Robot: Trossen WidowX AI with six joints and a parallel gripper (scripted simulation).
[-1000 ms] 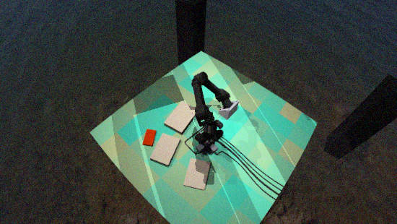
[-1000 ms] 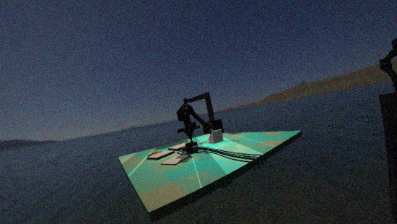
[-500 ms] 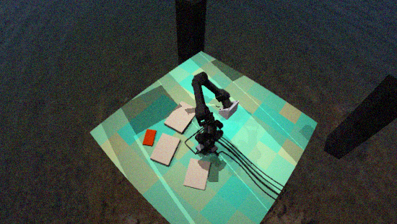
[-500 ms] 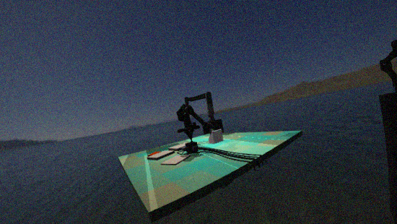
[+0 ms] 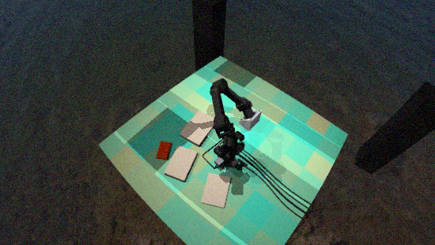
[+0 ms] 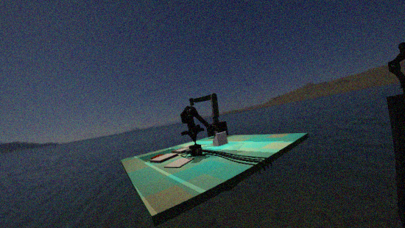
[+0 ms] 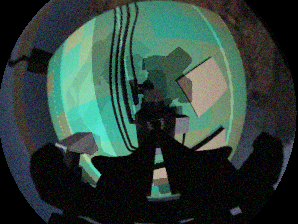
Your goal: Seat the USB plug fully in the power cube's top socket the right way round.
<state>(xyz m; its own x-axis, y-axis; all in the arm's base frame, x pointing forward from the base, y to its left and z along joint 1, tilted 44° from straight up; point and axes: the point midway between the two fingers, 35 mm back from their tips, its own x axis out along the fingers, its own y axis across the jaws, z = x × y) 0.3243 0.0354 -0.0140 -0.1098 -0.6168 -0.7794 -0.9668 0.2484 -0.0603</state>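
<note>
My gripper tip is 2 cm above the USB plug. Also, from my gripper tip: red flat block: 37 cm to the right, 19 cm ahead, 10 cm below.
</note>
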